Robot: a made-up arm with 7 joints.
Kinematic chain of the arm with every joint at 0, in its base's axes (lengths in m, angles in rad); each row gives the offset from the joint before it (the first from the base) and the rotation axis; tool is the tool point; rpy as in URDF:
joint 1: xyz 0 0 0.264 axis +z
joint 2: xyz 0 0 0 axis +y
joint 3: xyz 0 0 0.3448 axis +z
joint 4: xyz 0.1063 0 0 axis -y
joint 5: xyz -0.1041 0 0.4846 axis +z
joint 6: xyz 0 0 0 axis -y
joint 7: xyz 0.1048 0 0 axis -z
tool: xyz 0 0 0 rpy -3.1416 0 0
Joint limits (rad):
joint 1: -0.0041..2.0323
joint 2: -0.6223..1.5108
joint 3: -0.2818..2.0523
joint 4: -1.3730..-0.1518
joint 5: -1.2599..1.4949
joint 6: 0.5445..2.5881
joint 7: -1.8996..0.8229
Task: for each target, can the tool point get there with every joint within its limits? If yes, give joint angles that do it. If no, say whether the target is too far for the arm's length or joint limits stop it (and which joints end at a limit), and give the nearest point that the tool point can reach.
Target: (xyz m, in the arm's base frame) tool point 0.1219 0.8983 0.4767
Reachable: yes | joints 0.8198 1.1663 1.3431 -1.0127 -0.7684 1.9222 0.5669
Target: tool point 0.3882 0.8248 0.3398
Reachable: yes | joints 1.0334 0.9554 0.0955 -0.7879 0.7485 0.9012 0.2556
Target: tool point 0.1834 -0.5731 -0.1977
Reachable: no: joint limits stop it (at a limit: joint 1, joint 2, joint 3, joint 4, joint 6) | nearest point 0.5262 -0.2395 -0.2886 | short by 0.487 m
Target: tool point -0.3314 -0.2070 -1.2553
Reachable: no: too far | nearest point -0.3762 0.3943 -0.3336 | short by 1.101 m
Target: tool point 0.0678 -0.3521 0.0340
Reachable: no: joint limits stop it (at a limit: joint 1, joint 2, joint 3, joint 4, joint 6) | nearest point 0.5122 -0.2232 -0.2972 | short by 0.569 m
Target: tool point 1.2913 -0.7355 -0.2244
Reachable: no: too far | nearest point 0.8384 -0.2042 -0.0527 | short by 0.719 m
